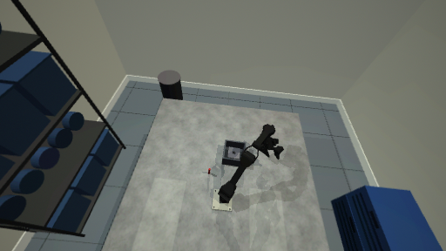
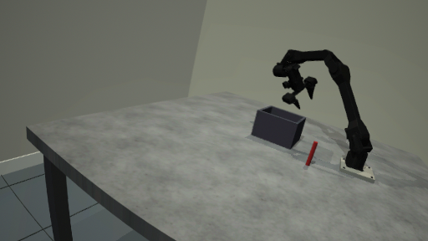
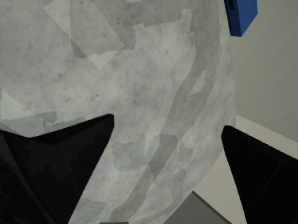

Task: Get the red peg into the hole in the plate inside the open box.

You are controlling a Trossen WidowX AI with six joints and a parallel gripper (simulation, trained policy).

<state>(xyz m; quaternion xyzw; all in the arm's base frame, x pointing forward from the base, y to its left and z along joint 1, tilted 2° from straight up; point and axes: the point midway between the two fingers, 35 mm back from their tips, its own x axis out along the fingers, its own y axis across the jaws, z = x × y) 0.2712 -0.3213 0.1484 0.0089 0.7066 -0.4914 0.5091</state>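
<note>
The red peg lies 450 mm to the left of my gripper tip, 90 mm behind it and 80 mm below it. From my gripper tip the other things lie so: dark box (280 mm to the left, 90 mm below, 60 mm ahead); grey plate (280 mm to the left, 80 mm below, 60 mm ahead).
</note>
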